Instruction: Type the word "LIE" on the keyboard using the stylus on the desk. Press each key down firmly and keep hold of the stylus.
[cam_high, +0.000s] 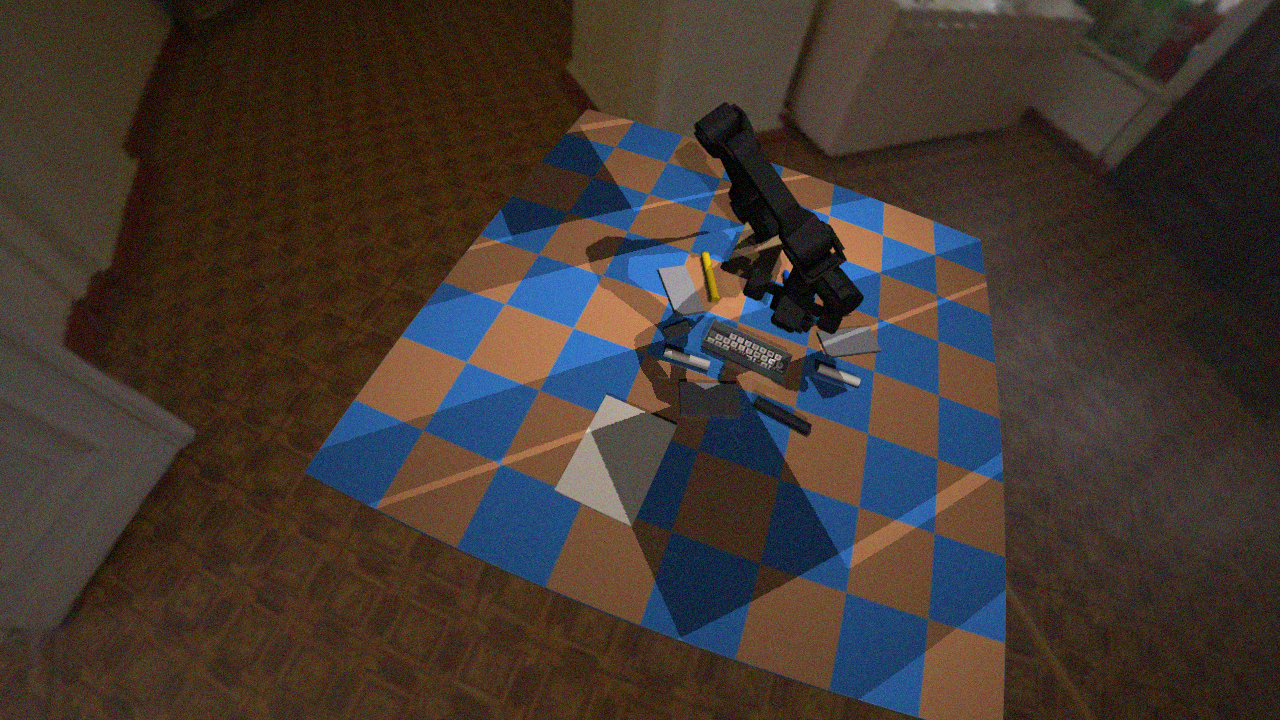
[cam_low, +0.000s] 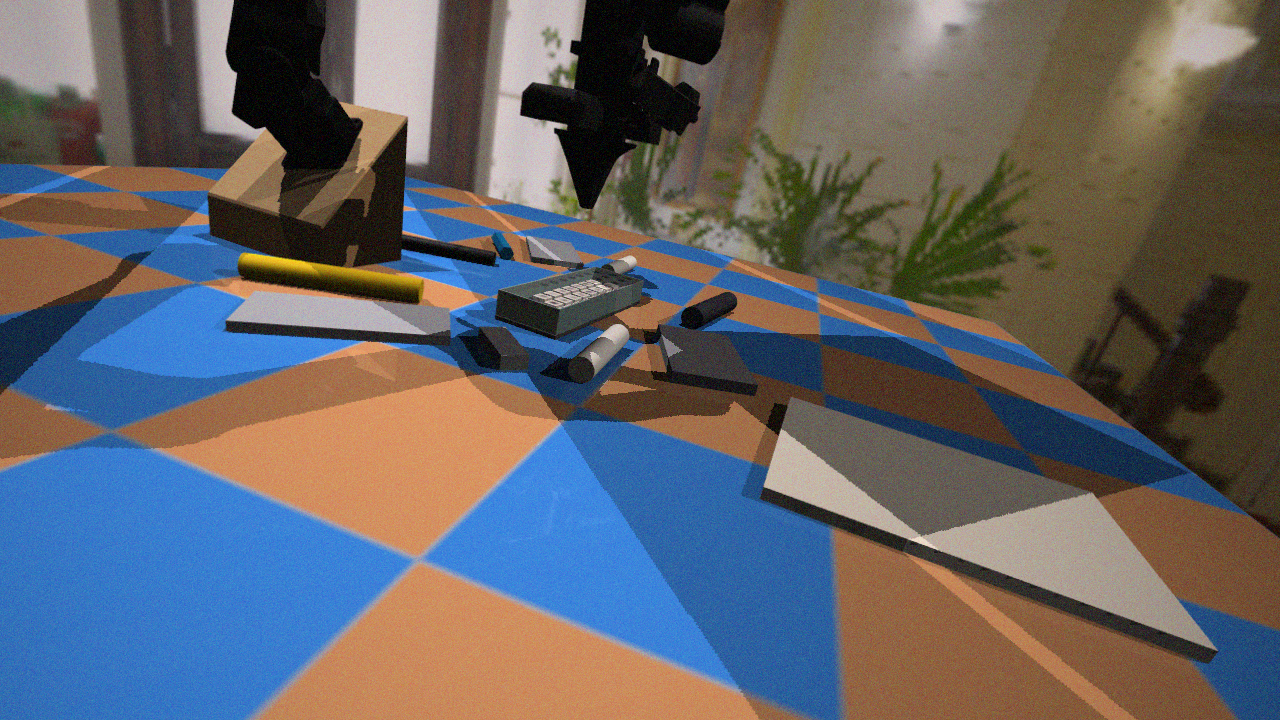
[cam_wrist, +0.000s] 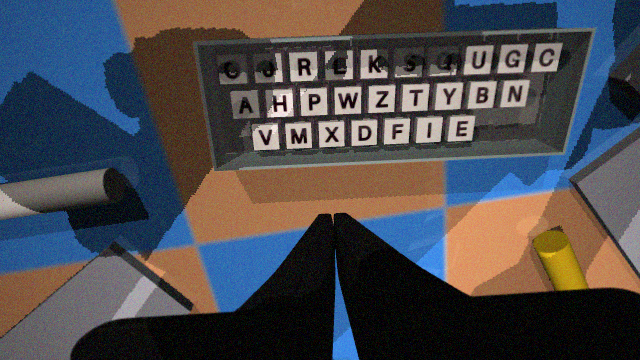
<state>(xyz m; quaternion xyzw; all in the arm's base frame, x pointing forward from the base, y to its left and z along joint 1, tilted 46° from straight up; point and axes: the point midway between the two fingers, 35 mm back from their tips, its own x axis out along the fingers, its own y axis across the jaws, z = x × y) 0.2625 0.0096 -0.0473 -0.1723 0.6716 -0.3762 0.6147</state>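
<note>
My gripper tip is 15 cm past the stylus, 17 cm to the right of it and 9 cm above it. The rest, counted from my gripper tip: small grey block: 20 cm to the right, 9 cm below; then L key: 4 cm ahead, 2 cm to the right, 8 cm below; then black cylinder: 15 cm ahead, 4 cm to the left, 8 cm below.
</note>
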